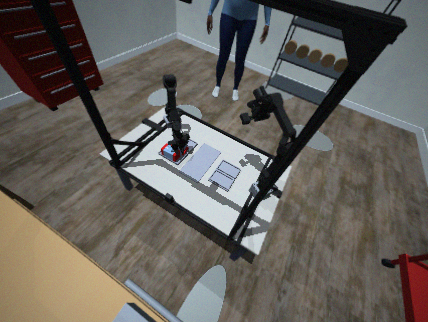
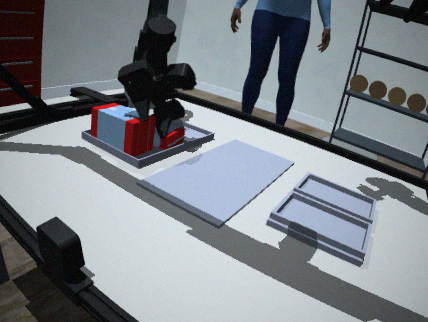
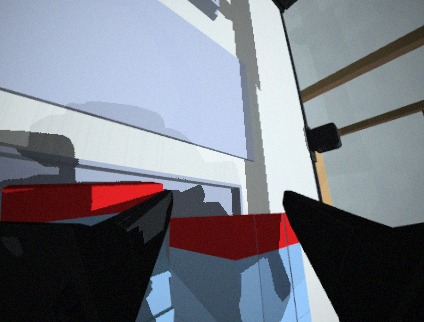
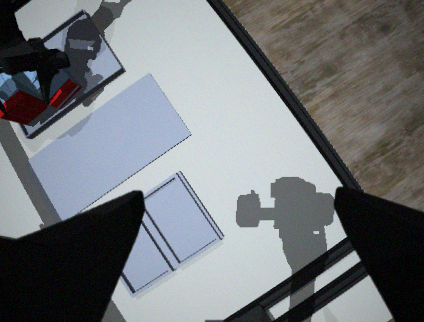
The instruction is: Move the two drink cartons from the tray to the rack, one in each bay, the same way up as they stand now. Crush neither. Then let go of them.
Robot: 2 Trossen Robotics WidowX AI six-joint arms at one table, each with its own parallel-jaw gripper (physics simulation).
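Frame: origin at the left arm's base, x ahead, y left, z up, level; millimetres.
Seen in the pictures: left gripper, fingertip midpoint: (image 1: pixel 180 154) (image 2: pixel 154 130) (image 3: pixel 228 197) (image 4: pixel 27 110); right gripper, fingertip midpoint: (image 1: pixel 248 122) (image 2: pixel 393 15) (image 4: pixel 238 198).
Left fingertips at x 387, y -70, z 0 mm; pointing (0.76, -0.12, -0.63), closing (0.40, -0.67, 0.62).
A point is followed by its place in that frame.
Two blue cartons with red ends are in the grey tray (image 2: pixel 112 151) {x 374, y -146, z -48 mm} (image 3: pixel 200 180) {x 406, y -65, z -40 mm} (image 4: pixel 102 85) {x 328, y 62, z -51 mm}. The nearer carton (image 2: pixel 112 129) {x 359, y -146, z -9 mm} (image 3: pixel 235 280) {x 345, y -79, z 17 mm} (image 4: pixel 22 107) {x 381, y -81, z 1 mm} is taller; the second carton (image 2: pixel 172 138) {x 365, y -22, z -26 mm} (image 3: pixel 50 202) {x 335, y 0, z -18 mm} (image 4: pixel 65 95) {x 353, y -7, z -28 mm} sits lower beside it, partly hidden by the arm. My left gripper (image 1: pixel 179 146) {x 387, y -70, z 0 mm} (image 2: pixel 153 127) {x 387, y -70, z 0 mm} (image 3: pixel 228 197) {x 387, y -70, z 0 mm} is open at the nearer carton, one finger by the gap between the cartons, the other by its outer side. My right gripper (image 1: pixel 246 118) {x 541, y 319, z 315 mm} (image 4: pixel 238 198) {x 541, y 319, z 315 mm} is open and empty, high above the table. The two-bay rack (image 1: pixel 225 174) {x 646, y 168, z -35 mm} (image 2: pixel 340 250) {x 730, y 104, z -45 mm} (image 4: pixel 159 239) {x 645, y 184, z -35 mm} holds no carton.
A flat grey-blue panel (image 1: pixel 201 162) (image 2: pixel 215 180) (image 3: pixel 125 60) (image 4: pixel 110 140) lies between tray and rack. A small black block (image 1: pixel 170 198) {x 682, y -247, z -4 mm} (image 2: pixel 60 250) {x 688, y -249, z -7 mm} (image 3: pixel 327 137) {x 652, y -242, z -17 mm} is on the table's front edge. Black frame posts surround the table. A person stands behind it.
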